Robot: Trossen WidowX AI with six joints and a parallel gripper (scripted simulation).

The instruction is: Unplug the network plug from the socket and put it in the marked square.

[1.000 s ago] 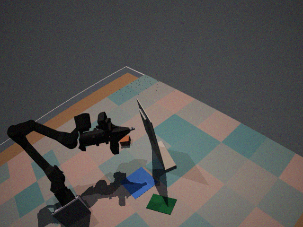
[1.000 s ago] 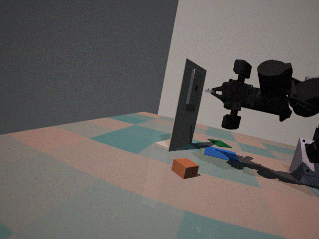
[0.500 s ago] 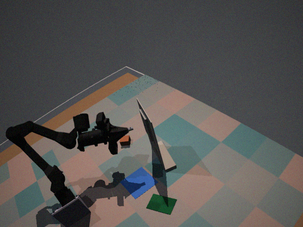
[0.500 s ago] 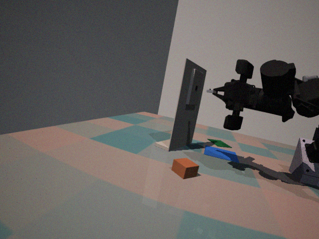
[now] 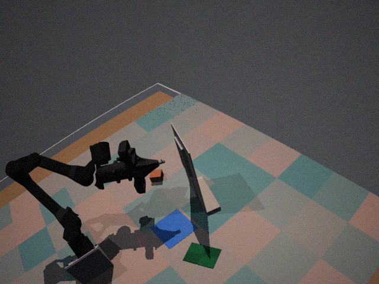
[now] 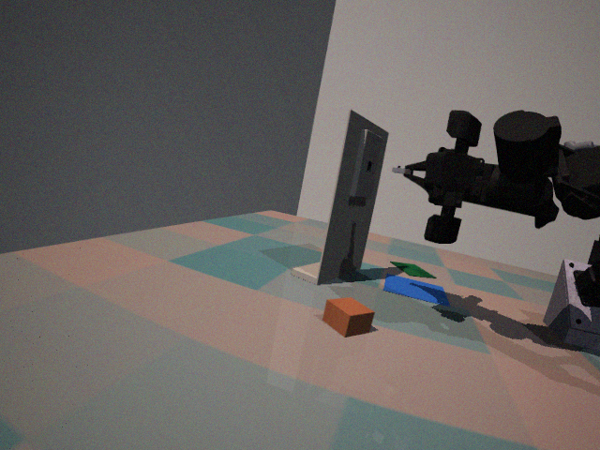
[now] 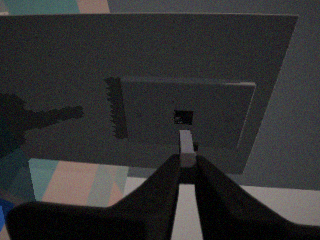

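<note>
My gripper tip is now 80 mm past the blue marked square, 70 mm to the left of it and 210 mm above it. From my gripper tip the other things lie so: grey network plug: 10 mm ahead; orange block: 40 mm ahead, 160 mm to the left, 190 mm below; upright panel: 80 mm ahead, 50 mm to the right, 80 mm below.
</note>
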